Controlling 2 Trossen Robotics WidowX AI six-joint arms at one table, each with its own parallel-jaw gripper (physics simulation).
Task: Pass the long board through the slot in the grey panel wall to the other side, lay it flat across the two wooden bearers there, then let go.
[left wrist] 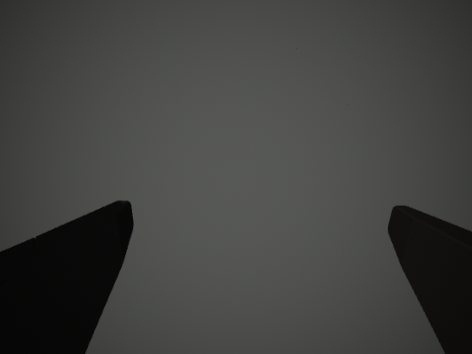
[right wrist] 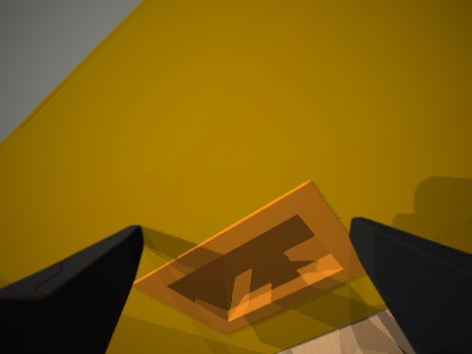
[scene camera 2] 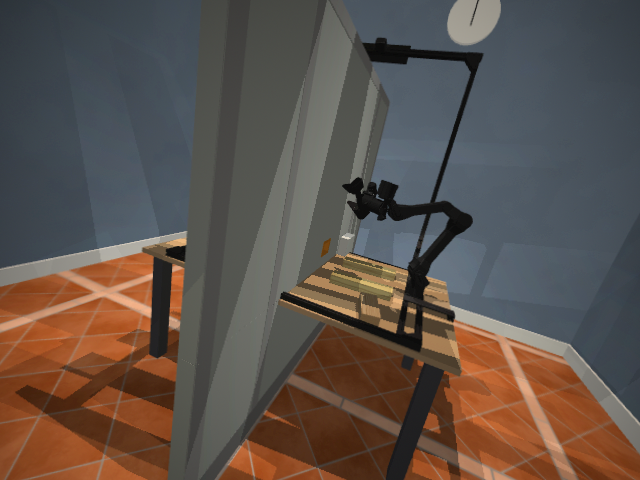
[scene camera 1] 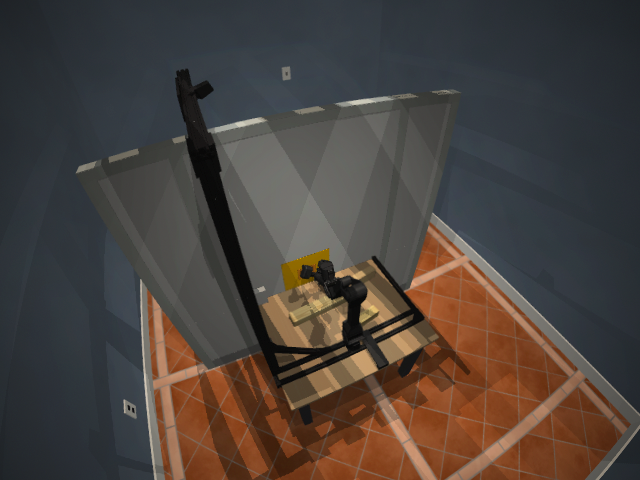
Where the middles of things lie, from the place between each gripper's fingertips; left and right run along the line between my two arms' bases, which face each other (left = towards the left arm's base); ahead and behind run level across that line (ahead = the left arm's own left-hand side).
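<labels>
For the yellow slot surround [scene camera 1: 290, 270], my left gripper is 260 mm above it, 30 mm past it and 90 mm to the left of it. The orange-framed slot [right wrist: 293, 248] sits 270 mm below my left hand, and it is 30 mm behind it and 70 mm to the right of it.
My right gripper, meanwhile, is 2 cm above the yellow slot surround and 2 cm past it. I find the orange-framed slot 3 cm below my right hand, 2 cm behind it and 3 cm to the left of it.
</labels>
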